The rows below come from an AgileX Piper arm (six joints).
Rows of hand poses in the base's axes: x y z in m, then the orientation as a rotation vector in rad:
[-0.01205, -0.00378, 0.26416, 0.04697, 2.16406, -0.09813]
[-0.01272, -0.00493, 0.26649, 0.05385, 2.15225, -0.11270]
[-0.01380, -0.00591, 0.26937, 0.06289, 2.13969, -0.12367]
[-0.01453, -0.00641, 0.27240, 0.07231, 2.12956, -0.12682]
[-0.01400, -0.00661, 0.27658, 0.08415, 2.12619, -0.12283]
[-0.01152, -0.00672, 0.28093, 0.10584, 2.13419, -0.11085]
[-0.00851, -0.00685, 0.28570, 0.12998, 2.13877, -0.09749]
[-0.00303, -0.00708, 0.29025, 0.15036, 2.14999, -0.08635]
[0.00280, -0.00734, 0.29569, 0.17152, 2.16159, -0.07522]
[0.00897, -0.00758, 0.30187, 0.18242, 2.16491, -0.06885]
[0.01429, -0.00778, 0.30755, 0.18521, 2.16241, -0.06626]
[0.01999, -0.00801, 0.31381, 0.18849, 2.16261, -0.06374]
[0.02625, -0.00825, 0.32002, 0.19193, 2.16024, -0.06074]
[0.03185, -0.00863, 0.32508, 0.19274, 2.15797, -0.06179]
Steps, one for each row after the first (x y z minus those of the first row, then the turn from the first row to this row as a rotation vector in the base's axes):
[-0.00067, -0.00115, 0.00233, -0.00841, -0.01125, -0.01042]
[-0.00175, -0.00213, 0.00521, -0.01346, -0.02339, -0.02106]
[-0.00248, -0.00263, 0.00824, -0.01260, -0.03346, -0.02902]
[-0.00195, -0.00283, 0.01242, -0.00532, -0.03716, -0.03605]
[0.00053, -0.00294, 0.01677, 0.01206, -0.02988, -0.04719]
[0.00354, -0.00307, 0.02154, 0.03119, -0.02589, -0.05955]
[0.00902, -0.00330, 0.02609, 0.04748, -0.01501, -0.07001]
[0.01485, -0.00356, 0.03153, 0.06401, -0.00358, -0.08099]
[0.02102, -0.00380, 0.03771, 0.07287, -0.00030, -0.08640]
[0.02634, -0.00400, 0.04339, 0.07572, -0.00283, -0.08744]
[0.03204, -0.00423, 0.04965, 0.07879, -0.00265, -0.08884]
[0.03830, -0.00447, 0.05586, 0.08219, -0.00504, -0.09019]
[0.04390, -0.00485, 0.06092, 0.08168, -0.00725, -0.09118]

